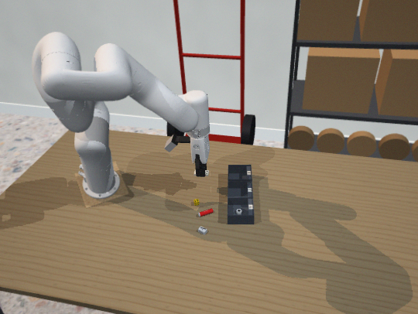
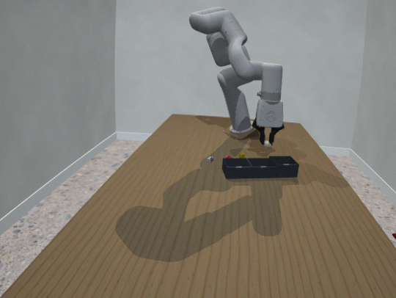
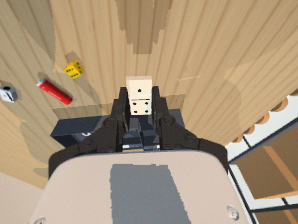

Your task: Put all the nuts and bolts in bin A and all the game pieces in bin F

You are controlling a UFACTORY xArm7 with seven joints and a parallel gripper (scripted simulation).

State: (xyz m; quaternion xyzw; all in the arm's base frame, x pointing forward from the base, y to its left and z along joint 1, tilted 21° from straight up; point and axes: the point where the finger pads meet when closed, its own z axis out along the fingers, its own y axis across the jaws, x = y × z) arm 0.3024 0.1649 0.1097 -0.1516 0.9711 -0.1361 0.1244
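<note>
Right now my hand is 150 mm short of the dark bin, 10 mm to the left of it and 60 mm above it. The rest, counted from my hand: white domino 20 mm below; yellow die 20 mm ahead, 90 mm to the right, 70 mm below; red cylinder 70 mm ahead, 120 mm to the right, 80 mm below.
</note>
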